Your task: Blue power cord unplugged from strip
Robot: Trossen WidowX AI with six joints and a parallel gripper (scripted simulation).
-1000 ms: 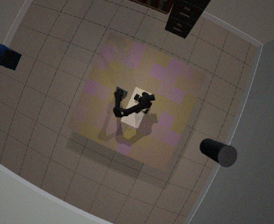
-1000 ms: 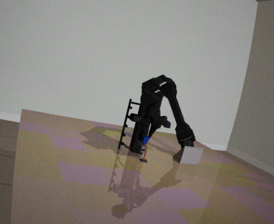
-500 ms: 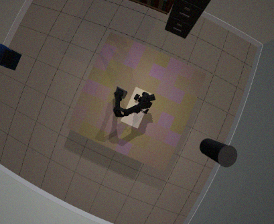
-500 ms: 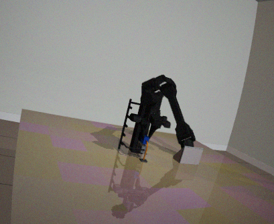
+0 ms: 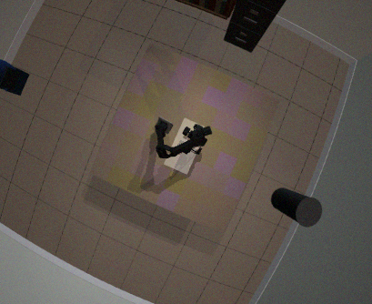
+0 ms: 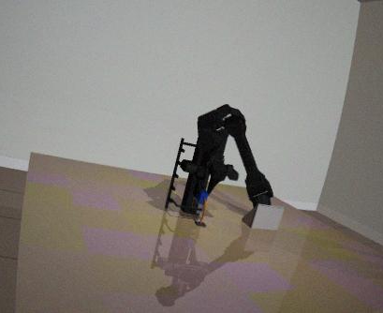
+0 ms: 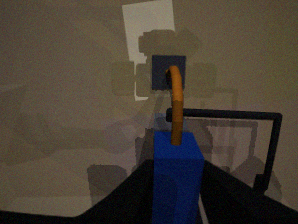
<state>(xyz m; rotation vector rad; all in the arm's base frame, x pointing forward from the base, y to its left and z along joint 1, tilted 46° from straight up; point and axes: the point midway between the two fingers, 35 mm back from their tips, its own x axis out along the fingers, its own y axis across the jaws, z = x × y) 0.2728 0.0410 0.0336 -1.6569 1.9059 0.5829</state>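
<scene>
My gripper tip is 3 cm to the left of the blue plug.
</scene>
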